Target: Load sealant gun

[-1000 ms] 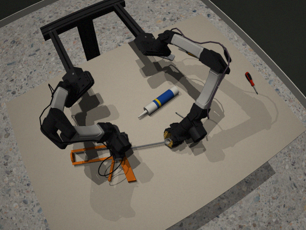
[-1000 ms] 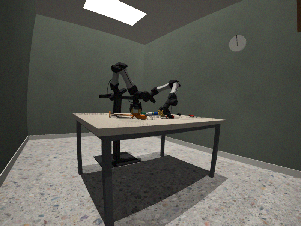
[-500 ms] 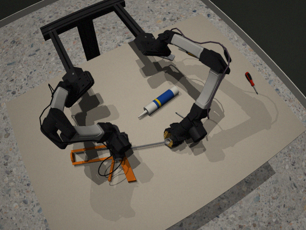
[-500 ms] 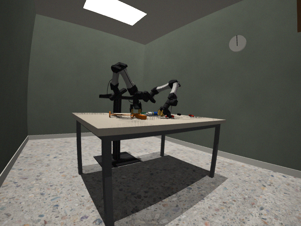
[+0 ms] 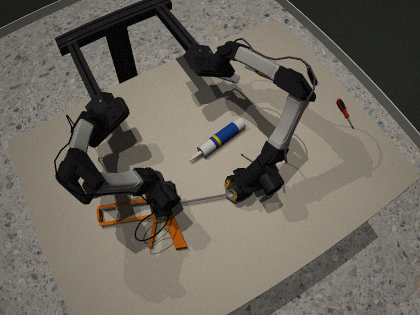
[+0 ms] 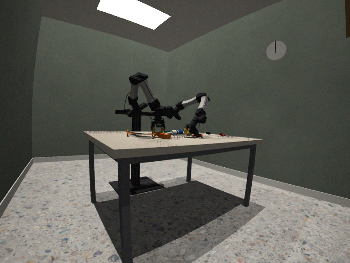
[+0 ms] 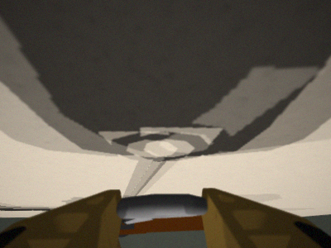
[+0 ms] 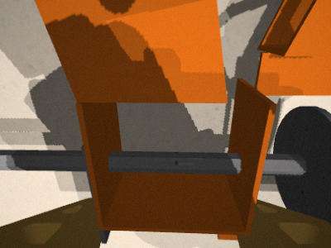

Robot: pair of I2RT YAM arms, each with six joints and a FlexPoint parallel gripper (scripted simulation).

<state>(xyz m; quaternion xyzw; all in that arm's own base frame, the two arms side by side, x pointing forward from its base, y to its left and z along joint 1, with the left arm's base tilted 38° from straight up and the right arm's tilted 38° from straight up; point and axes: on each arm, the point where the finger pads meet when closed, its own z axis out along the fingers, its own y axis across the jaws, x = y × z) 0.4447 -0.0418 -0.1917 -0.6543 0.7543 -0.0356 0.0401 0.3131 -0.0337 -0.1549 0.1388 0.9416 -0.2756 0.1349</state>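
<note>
My right hand is 2 cm short of the thumb plate, 2 cm to the right of it and 1 cm above it. From my right hand the other things lie so: cartridge: 10 cm behind, 31 cm to the left, 1 cm below; then plunger rod: 6 cm ahead, 9 cm to the left, 1 cm below; then green-handled tool: 42 cm behind, 51 cm to the left, 3 cm below.
</note>
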